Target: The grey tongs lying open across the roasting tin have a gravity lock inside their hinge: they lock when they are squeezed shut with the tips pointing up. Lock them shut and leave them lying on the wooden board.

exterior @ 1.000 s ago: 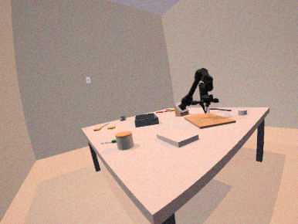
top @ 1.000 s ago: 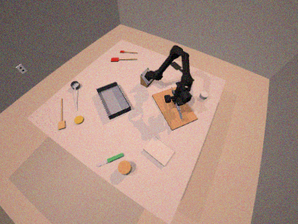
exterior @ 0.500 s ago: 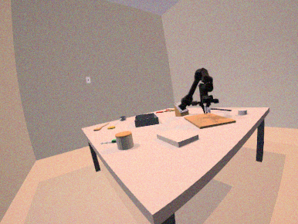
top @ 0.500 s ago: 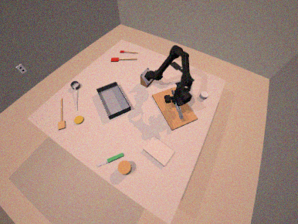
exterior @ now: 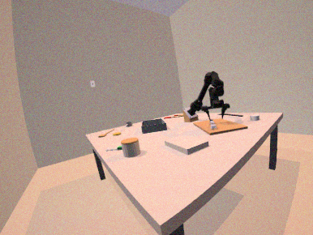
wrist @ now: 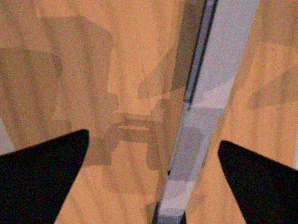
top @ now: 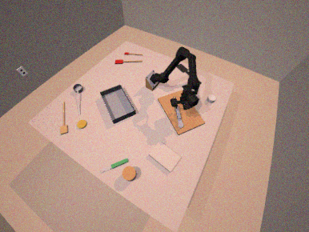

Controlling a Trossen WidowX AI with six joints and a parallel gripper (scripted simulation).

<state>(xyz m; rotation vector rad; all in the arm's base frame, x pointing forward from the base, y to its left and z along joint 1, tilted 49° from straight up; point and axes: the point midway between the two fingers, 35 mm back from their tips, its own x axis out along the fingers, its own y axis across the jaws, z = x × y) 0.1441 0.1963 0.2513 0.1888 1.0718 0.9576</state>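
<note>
The wooden board lies 40 mm below my gripper tip. Round my gripper tip: roasting tin (480 mm to the right, 180 mm ahead, 20 mm below); green-handled tool (600 mm ahead, 230 mm to the right, 40 mm below); white block (390 mm ahead, 40 mm to the left, 30 mm below).
</note>
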